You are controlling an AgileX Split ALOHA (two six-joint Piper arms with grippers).
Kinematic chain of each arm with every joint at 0, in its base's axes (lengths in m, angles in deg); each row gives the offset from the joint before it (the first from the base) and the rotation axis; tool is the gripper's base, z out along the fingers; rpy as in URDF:
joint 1: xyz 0 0 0.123 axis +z
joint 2: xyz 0 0 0 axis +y
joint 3: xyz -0.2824 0 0.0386 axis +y
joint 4: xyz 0.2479 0 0.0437 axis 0.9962 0 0.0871
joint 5: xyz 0 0 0 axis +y
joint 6: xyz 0.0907 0 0.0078 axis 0.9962 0 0.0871
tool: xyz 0 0 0 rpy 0 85 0
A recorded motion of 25 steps. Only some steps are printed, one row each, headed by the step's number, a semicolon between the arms.
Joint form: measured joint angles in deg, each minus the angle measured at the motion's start. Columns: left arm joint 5, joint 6, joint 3, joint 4, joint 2, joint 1; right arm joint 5, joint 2, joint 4, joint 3, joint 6, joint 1.
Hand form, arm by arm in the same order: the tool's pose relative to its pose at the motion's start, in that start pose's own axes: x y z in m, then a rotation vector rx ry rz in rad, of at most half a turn. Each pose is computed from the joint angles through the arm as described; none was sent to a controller.
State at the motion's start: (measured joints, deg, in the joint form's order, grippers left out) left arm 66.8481 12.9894 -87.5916 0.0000 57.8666 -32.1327; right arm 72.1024 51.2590 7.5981 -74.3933 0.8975 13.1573
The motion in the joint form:
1: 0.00 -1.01 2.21 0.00 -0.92 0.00; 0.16 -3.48 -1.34 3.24 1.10 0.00
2: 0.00 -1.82 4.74 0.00 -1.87 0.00; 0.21 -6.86 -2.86 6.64 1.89 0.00
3: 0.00 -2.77 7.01 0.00 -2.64 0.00; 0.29 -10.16 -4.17 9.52 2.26 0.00
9: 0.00 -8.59 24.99 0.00 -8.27 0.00; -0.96 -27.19 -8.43 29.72 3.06 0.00
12: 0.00 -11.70 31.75 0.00 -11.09 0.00; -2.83 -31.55 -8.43 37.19 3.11 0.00
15: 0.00 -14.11 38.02 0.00 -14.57 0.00; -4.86 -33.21 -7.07 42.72 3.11 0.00
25: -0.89 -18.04 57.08 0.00 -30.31 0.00; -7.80 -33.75 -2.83 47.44 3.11 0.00
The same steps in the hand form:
1: 0.0075 -0.0017 0.0028 0.0049 0.0220 -0.0176; 0.0164 -0.0023 -0.0050 0.0221 -0.0019 0.0116
2: 0.0162 -0.0037 0.0067 0.0105 0.0490 -0.0318; 0.0331 -0.0052 -0.0080 0.0474 -0.0017 0.0173
3: 0.0241 -0.0056 0.0107 0.0153 0.0747 -0.0483; 0.0483 -0.0076 -0.0118 0.0687 -0.0085 0.0162
9: 0.0923 -0.0213 0.0414 0.0441 0.2887 -0.1489; 0.1384 -0.0214 0.0060 0.1414 0.0214 0.0094
12: 0.1206 -0.0278 0.0476 0.0449 0.3584 -0.2020; 0.1653 -0.0253 0.0241 0.1426 0.0430 0.0111
15: 0.1481 -0.0342 0.0492 0.0424 0.4081 -0.2428; 0.1820 -0.0265 0.0424 0.1228 0.0758 0.0225
25: 0.2359 -0.0544 0.0432 0.0314 0.4524 -0.3095; 0.1942 -0.0233 0.0601 0.0594 0.0990 0.0598

